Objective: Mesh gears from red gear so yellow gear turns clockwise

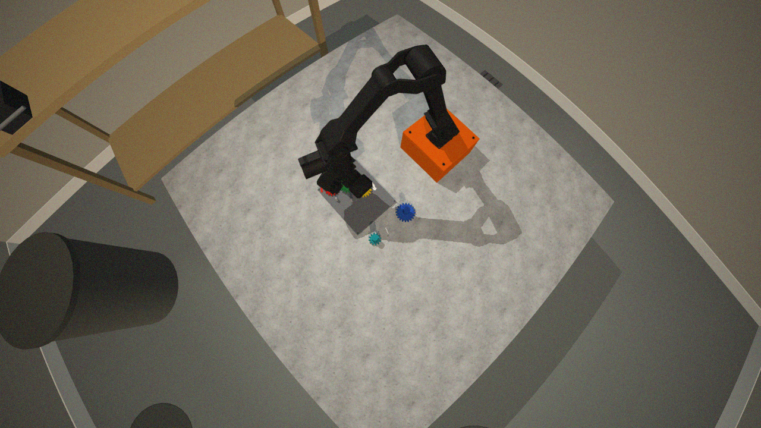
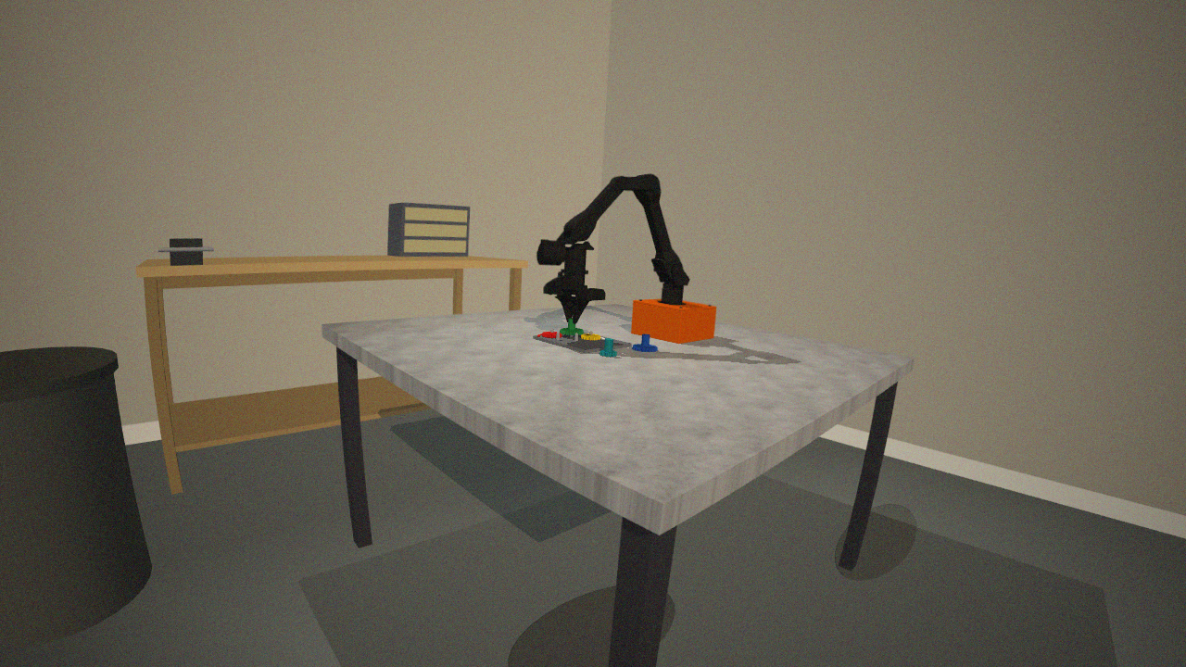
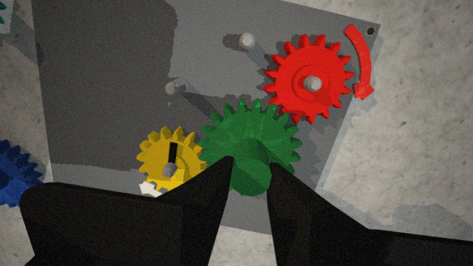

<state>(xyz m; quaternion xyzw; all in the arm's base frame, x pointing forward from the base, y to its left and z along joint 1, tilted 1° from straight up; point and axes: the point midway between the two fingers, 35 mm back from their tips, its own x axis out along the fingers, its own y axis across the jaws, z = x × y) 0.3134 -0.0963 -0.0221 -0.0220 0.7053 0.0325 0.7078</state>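
Now: the green gear 10 mm below my gripper tip. From my gripper tip the other things lie so: teal gear 200 mm to the left, 50 mm ahead, 30 mm below; red gear 50 mm ahead, 30 mm below, 20 mm to the right; yellow gear 50 mm to the left, 30 mm below, 30 mm behind.
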